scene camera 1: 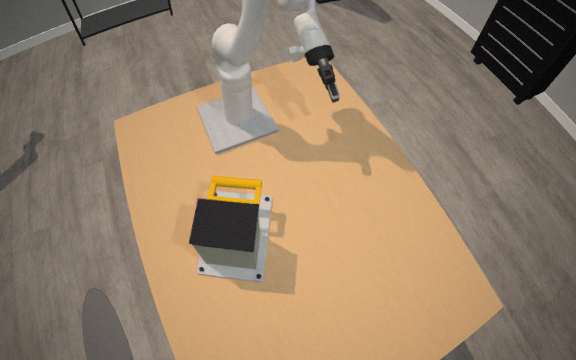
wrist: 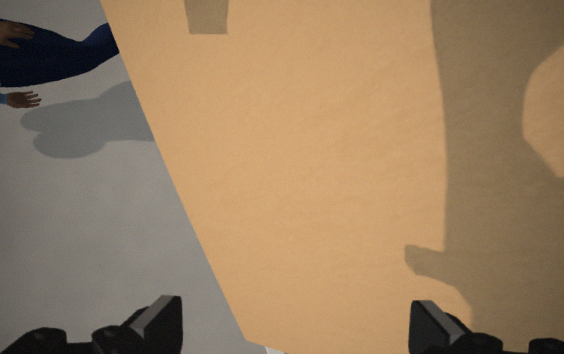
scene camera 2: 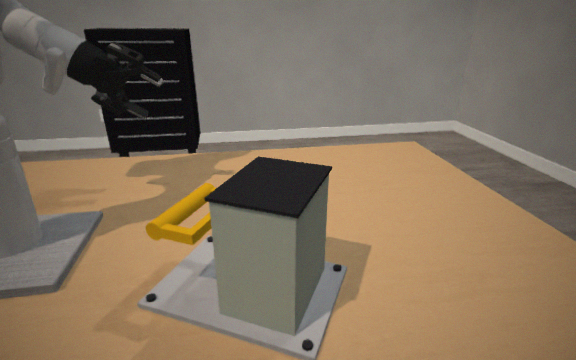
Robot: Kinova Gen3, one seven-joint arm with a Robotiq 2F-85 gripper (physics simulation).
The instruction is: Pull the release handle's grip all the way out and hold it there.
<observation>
I see my gripper (scene camera 2: 154, 100) and a grey plate (scene camera 1: 257, 275).
My gripper shows as well in scene camera 1 (scene camera 1: 336, 100) and in the wrist view (wrist: 295, 325).
</observation>
